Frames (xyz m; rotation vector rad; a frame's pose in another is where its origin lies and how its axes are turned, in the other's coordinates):
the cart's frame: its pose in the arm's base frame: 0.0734 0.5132 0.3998 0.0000 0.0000 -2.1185
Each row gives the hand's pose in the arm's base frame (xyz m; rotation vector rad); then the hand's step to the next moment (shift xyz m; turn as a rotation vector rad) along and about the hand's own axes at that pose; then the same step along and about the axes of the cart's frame.
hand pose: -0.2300 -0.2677 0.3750 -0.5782 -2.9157 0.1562
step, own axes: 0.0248 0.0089 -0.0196 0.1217 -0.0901 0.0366
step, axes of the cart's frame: -0.0081 -0.0234 0.0215 0.1113 -0.1088 -0.0067
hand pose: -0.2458 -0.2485 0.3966 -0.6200 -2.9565 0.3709
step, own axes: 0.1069 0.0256 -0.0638 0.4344 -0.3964 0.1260
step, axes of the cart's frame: -0.0274 -0.1087 0.0599 0.4677 -0.3781 -0.0003
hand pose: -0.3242 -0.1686 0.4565 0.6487 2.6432 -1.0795
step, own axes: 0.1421 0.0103 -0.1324 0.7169 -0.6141 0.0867
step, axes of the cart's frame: -0.0591 -0.1815 0.0374 0.6692 -0.6686 0.0608
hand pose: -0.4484 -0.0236 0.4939 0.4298 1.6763 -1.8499
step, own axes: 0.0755 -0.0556 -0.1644 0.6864 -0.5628 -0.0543
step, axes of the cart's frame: -0.0632 -0.1764 -0.0268 0.5294 -0.7143 0.0179
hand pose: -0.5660 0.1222 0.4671 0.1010 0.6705 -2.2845
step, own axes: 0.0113 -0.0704 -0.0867 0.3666 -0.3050 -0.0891
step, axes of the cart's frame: -0.0311 -0.0972 -0.0468 0.2606 -0.4072 -0.0402
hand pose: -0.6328 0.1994 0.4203 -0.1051 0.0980 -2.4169
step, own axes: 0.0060 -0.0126 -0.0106 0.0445 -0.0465 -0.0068
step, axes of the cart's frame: 0.0022 -0.0149 -0.0090 0.0287 -0.0580 0.0001
